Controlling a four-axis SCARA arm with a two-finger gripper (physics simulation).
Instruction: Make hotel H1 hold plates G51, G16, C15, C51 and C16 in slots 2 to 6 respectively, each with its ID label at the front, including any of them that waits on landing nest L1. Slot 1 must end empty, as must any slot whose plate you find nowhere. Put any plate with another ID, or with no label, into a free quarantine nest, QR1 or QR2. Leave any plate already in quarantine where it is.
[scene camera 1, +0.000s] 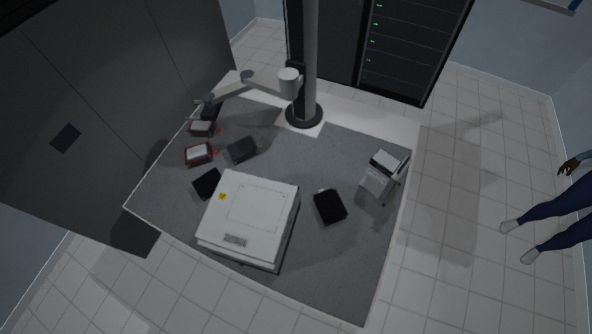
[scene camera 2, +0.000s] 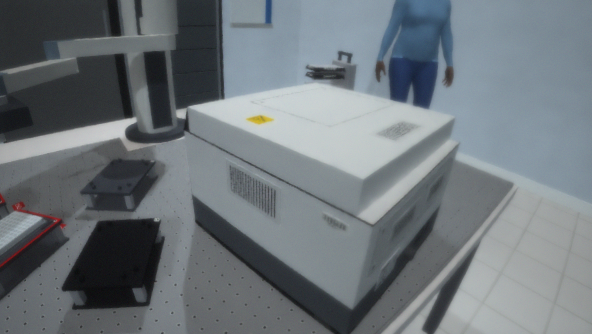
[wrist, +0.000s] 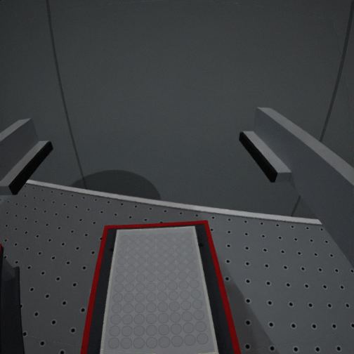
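Pixels of known places: gripper, fingertip midpoint: (scene camera 1: 190, 110); arm's base at its link origin: (scene camera 1: 304, 114) (scene camera 2: 158, 131).
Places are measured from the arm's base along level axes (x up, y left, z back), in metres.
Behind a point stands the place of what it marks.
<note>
My gripper (scene camera 1: 191, 110) {x 0.203, y -0.584, z -0.374 m} (wrist: 143, 125) is open, with nothing between its fingers, above and beyond the far red-edged nest. This nest (wrist: 155, 224) holds a pale, many-welled plate (scene camera 1: 201, 125) {x 0.077, y -0.546, z -0.378 m} (wrist: 155, 295), which lies below the fingers. A second red-edged nest (scene camera 2: 37, 238) {x 0.062, y -0.399, z -0.586 m} holds another pale plate (scene camera 1: 198, 151) {x 0.077, y -0.441, z -0.552 m} (scene camera 2: 19, 229) {x 0.077, y -0.424, z -0.562 m}. Hotel H1 (scene camera 1: 376, 186) {x 0.021, y 0.573, z -0.345 m} (scene camera 2: 350, 72) {x 0.240, y 0.604, z -0.414 m} stands at the table's right side, with a pale plate (scene camera 1: 386, 161) {x 0.252, y 0.561, z -0.332 m} at its top; its lower slots are hard to make out. No ID label can be read.
A dark grey platform (scene camera 1: 242, 149) {x 0.063, y -0.204, z -0.432 m} (scene camera 2: 120, 177) {x 0.063, y -0.218, z -0.438 m} and black platforms (scene camera 1: 208, 183) {x 0.062, y -0.270, z -0.700 m} (scene camera 1: 330, 206) {x 0.063, y 0.381, z -0.564 m} (scene camera 2: 115, 255) {x 0.063, y -0.283, z -0.709 m} stand around a big white instrument (scene camera 1: 250, 215) {x 0.267, y 0.107, z -0.811 m} (scene camera 2: 320, 150) {x 0.267, y -0.053, z -0.919 m}. The arm's column (scene camera 1: 310, 60) {x 0.471, y 0.061, z -0.044 m} (scene camera 2: 137, 95) {x 0.159, y -0.067, z -0.035 m} rises at the back. A dark wall (scene camera 1: 100, 75) is behind the red-edged nests.
</note>
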